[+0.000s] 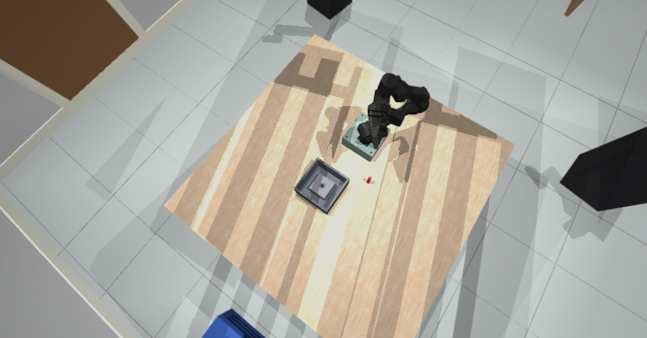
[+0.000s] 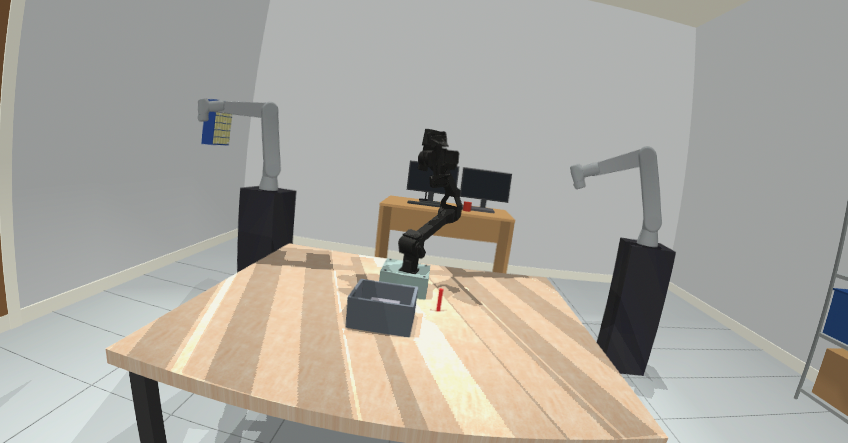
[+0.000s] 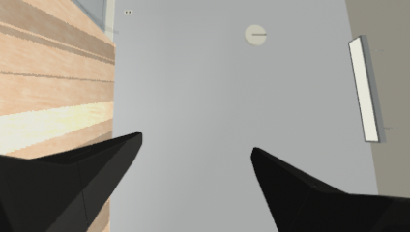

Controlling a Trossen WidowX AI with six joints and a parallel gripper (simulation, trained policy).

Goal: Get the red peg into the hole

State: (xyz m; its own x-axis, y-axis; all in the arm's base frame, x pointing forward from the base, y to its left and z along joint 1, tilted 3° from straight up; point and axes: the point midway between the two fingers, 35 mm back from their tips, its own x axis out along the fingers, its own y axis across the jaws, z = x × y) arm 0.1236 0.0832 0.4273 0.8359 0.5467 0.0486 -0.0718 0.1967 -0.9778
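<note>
My gripper tip is 2 cm past the red peg, 3 cm to the right of it and 47 cm above it. Also, from my gripper tip: grey box: 16 cm ahead, 11 cm to the right, 48 cm below; then plate: 16 cm ahead, 11 cm to the right, 46 cm below.
</note>
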